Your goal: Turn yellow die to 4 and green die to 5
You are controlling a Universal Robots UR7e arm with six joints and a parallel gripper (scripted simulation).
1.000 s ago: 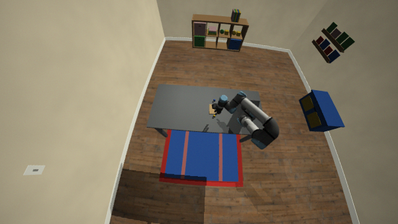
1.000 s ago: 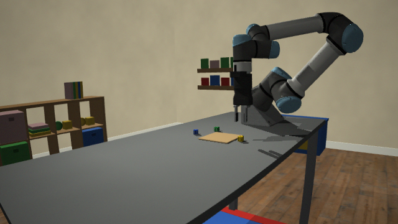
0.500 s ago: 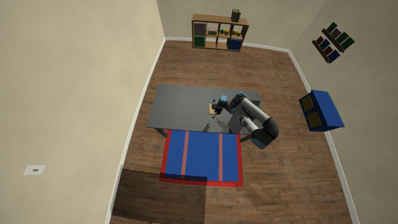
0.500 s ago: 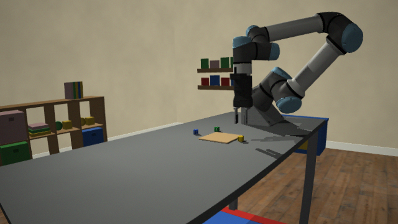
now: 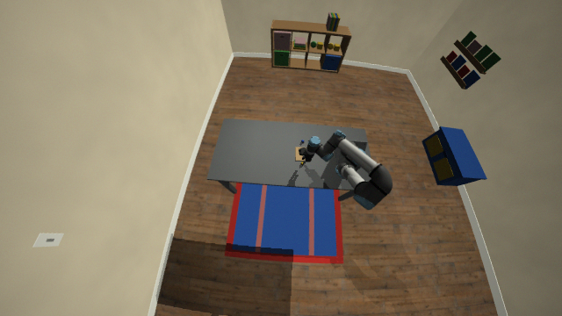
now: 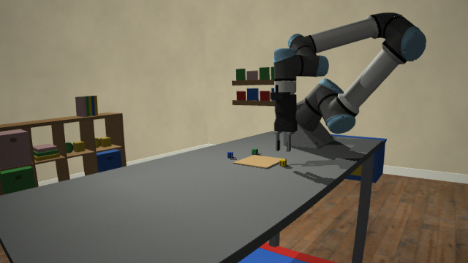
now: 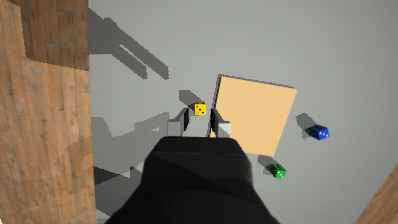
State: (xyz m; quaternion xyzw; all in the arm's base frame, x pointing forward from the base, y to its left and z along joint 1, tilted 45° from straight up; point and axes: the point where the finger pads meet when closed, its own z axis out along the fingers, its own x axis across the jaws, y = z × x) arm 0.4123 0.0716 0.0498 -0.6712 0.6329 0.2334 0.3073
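The yellow die is 60 mm below my hand. Also, from my hand: tan mat: 10 mm behind, 100 mm to the right, 70 mm below; blue die: 20 mm behind, 230 mm to the right, 60 mm below; green die: 110 mm behind, 180 mm to the right, 60 mm below.
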